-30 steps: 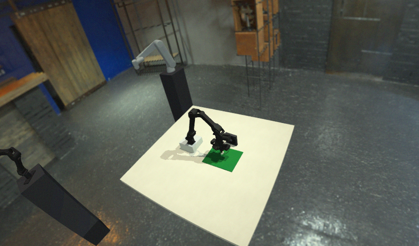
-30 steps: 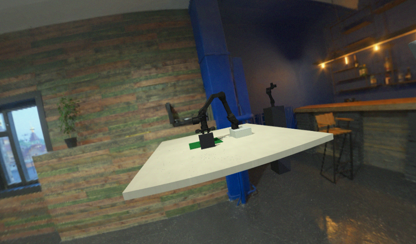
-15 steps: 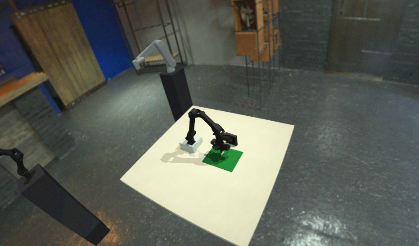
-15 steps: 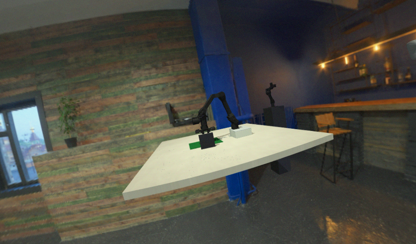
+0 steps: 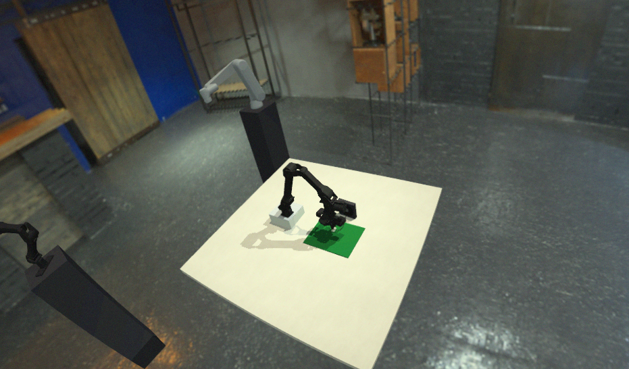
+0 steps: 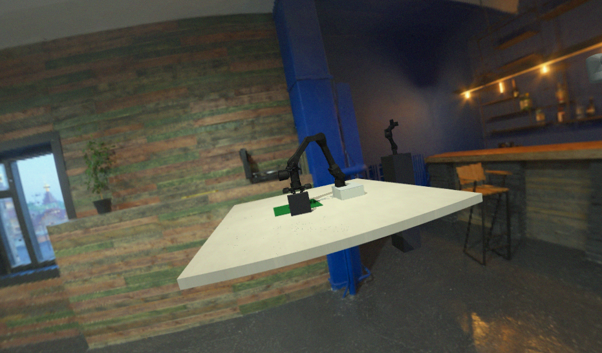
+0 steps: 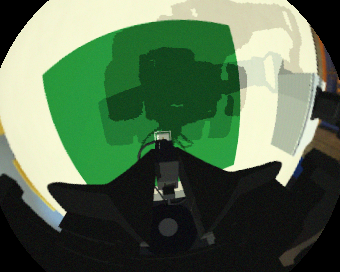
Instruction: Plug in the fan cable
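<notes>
My gripper tip is 1 cm to the right of the pale header and 4 cm above it. Round my gripper tip: black plug: 1 cm to the left, 1 cm above; black fan box: 2 cm ahead, 15 cm to the left, 2 cm above; green board: 3 cm ahead, 3 cm to the right, 5 cm below.
</notes>
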